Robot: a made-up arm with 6 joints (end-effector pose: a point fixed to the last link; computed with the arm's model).
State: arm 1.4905 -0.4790 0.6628 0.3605 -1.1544 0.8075
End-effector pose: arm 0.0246 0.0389 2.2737 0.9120 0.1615 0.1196 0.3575
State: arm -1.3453 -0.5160 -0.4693 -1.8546 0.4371 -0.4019
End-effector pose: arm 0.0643 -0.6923 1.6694 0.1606 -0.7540 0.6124 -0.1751
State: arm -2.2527 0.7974 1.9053 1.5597 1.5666 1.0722
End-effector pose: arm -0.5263 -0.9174 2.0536 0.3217 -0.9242 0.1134 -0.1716
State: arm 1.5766 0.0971 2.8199 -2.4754 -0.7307 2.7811
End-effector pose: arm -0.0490 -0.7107 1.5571 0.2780 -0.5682 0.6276 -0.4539
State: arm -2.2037 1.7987 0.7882 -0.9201 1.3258 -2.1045
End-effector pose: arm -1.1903 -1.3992 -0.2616 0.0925 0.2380 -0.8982 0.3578
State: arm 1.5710 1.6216 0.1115 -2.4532 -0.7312 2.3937
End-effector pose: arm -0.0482 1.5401 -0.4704 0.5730 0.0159 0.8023 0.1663
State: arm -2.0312 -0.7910 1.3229 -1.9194 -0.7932 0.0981
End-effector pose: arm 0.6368 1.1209 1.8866 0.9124 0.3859 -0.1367 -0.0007
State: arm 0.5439 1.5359 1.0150 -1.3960 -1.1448 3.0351
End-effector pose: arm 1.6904 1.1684 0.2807 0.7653 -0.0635 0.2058 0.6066
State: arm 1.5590 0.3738 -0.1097 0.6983 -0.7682 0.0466
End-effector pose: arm 0.0538 1.5121 1.1049 0.8936 -0.2196 0.3694 0.1294
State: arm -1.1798 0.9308 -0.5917 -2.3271 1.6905 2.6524
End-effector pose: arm 0.3501 -1.0864 0.2256 0.3153 0.0657 -0.5887 0.7414
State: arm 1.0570 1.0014 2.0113 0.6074 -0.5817 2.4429
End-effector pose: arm 0.7309 1.1616 1.9460 0.7386 -0.4439 -0.5059 -0.0379
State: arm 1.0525 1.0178 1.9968 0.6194 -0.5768 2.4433
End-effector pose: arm 0.7543 1.1890 1.9220 0.7334 -0.4576 -0.5015 -0.0345
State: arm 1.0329 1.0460 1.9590 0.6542 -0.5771 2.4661
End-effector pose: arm 0.8160 1.2334 1.8727 0.7131 -0.5021 -0.4881 -0.0340
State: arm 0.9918 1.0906 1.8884 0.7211 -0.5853 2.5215
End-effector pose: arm 0.9336 1.2919 1.7811 0.6659 -0.5866 -0.4598 -0.0342
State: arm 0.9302 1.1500 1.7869 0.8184 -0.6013 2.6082
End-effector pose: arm 1.1038 1.3433 1.6383 0.5828 -0.6989 -0.4137 -0.0275
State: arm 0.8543 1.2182 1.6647 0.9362 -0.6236 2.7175
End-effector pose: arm 1.3041 1.3606 1.4488 0.4637 -0.8131 -0.3519 -0.0055
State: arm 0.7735 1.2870 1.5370 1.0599 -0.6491 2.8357
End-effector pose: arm 1.4992 1.3299 1.2339 0.3229 -0.9023 -0.2836 0.0345
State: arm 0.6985 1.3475 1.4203 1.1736 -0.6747 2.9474
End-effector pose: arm 1.6571 1.2616 1.0279 0.1851 -0.9537 -0.2213 0.0852
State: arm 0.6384 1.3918 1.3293 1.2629 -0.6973 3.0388
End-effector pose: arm 1.7632 1.1826 0.8664 0.0743 -0.9729 -0.1744 0.1325
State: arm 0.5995 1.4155 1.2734 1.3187 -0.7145 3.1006
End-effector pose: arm 1.8209 1.1214 0.7722 0.0045 -0.9757 -0.1457 0.1639
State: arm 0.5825 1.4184 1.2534 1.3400 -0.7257 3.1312
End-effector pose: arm 1.8420 1.0915 0.7494 0.0237 0.9754 0.1326 -0.1745
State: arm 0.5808 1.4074 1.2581 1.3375 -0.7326 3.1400
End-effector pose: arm 1.8411 1.0859 0.7753 0.0235 0.9767 0.1294 -0.1698
